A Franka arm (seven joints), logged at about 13 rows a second.
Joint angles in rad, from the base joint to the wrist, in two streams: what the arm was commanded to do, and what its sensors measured. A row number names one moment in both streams.
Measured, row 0:
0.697, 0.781, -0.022, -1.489, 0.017, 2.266, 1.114
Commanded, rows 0 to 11:
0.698, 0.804, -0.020, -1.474, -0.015, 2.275, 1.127
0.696, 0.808, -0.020, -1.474, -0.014, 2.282, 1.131
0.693, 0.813, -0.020, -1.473, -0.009, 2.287, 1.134
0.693, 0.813, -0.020, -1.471, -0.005, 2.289, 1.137
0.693, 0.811, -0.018, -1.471, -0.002, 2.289, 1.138
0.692, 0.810, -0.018, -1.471, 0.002, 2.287, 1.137
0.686, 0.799, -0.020, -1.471, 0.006, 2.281, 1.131
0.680, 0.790, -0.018, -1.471, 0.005, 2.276, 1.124
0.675, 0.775, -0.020, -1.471, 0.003, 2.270, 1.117
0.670, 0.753, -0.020, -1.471, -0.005, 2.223, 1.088
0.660, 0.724, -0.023, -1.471, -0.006, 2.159, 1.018
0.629, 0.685, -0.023, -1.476, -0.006, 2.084, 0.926
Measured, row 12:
0.679, 0.770, -0.033, -1.457, 0.012, 2.195, 1.044
